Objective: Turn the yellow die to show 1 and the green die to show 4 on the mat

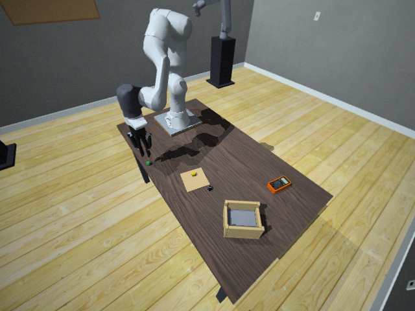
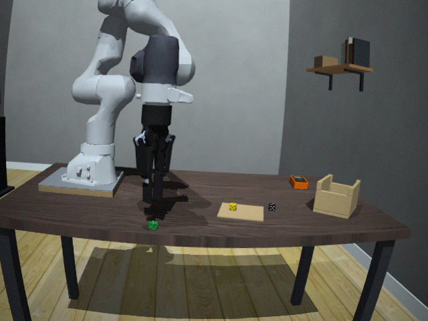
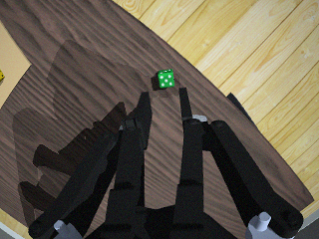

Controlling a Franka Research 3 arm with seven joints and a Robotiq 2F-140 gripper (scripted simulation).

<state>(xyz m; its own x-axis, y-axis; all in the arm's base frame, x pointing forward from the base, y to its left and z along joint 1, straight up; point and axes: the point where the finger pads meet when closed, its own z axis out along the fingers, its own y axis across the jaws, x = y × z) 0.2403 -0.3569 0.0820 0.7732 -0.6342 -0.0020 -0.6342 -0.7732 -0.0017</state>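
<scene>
Right now my hand is 10 cm above the green die. The rest, counted from my hand: yellow die 24 cm ahead, 19 cm to the left, 10 cm below; then black die 37 cm ahead, 21 cm to the left, 10 cm below; then tan mat 27 cm ahead, 18 cm to the left, 11 cm below.
</scene>
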